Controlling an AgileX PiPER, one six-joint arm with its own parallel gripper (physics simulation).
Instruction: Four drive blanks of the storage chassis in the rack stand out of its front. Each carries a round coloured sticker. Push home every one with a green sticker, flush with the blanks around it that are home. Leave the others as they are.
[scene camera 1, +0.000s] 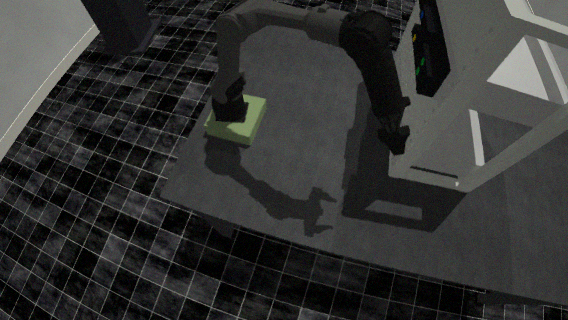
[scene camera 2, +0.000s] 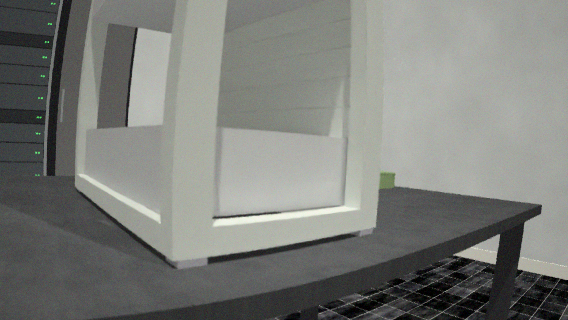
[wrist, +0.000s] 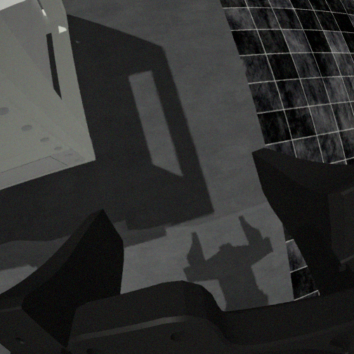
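The dark storage chassis (scene camera 1: 436, 62) sits in the upper part of the pale rack (scene camera 1: 470, 55) (scene camera 2: 195, 150) (wrist: 75, 137) in scene camera 1. Along its front edge show a blue sticker (scene camera 1: 421, 15), a yellow sticker (scene camera 1: 414, 37), a green sticker (scene camera 1: 422, 61) and, slightly lower and left, another green sticker (scene camera 1: 418, 71). The blanks are too dark and small to tell how far each stands out. The stickers do not show in scene camera 2 or the wrist view. My gripper (scene camera 1: 394, 139) (wrist: 182, 199) is open and empty, pointing down beside the rack's lower front corner, below the chassis.
The arm's base stands on a light green block (scene camera 1: 240, 132) (scene camera 2: 387, 180) on the dark grey table (scene camera 1: 295, 85) (scene camera 2: 450, 212) (wrist: 210, 100). The rack's frame rises from the table close to the gripper. The table edge and the tiled floor lie beyond.
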